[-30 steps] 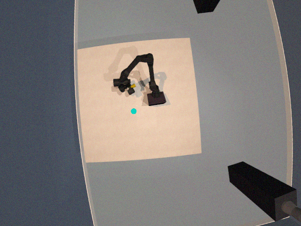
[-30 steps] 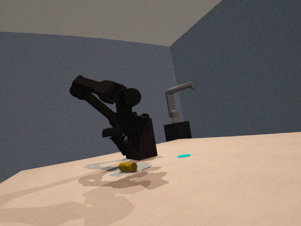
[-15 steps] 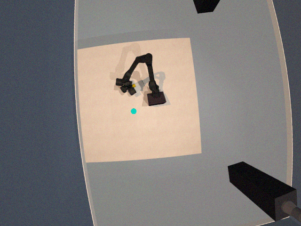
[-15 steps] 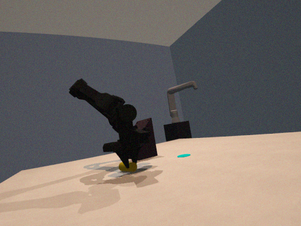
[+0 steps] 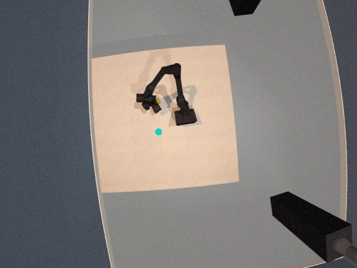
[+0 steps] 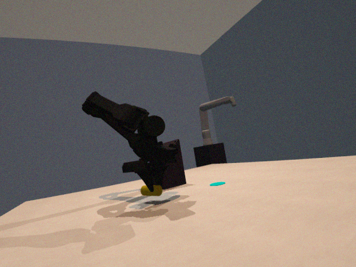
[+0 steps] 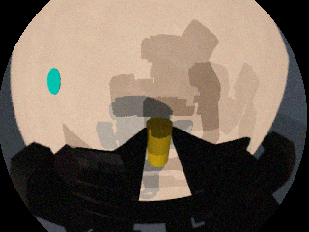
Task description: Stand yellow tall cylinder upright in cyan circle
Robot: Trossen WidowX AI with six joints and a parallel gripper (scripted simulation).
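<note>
My gripper tip is 2 cm short of the cyan circle, 25 cm to the right of it and 4 cm above it. Round my gripper tip: yellow tall cylinder (2 cm behind, 1 cm to the right).
</note>
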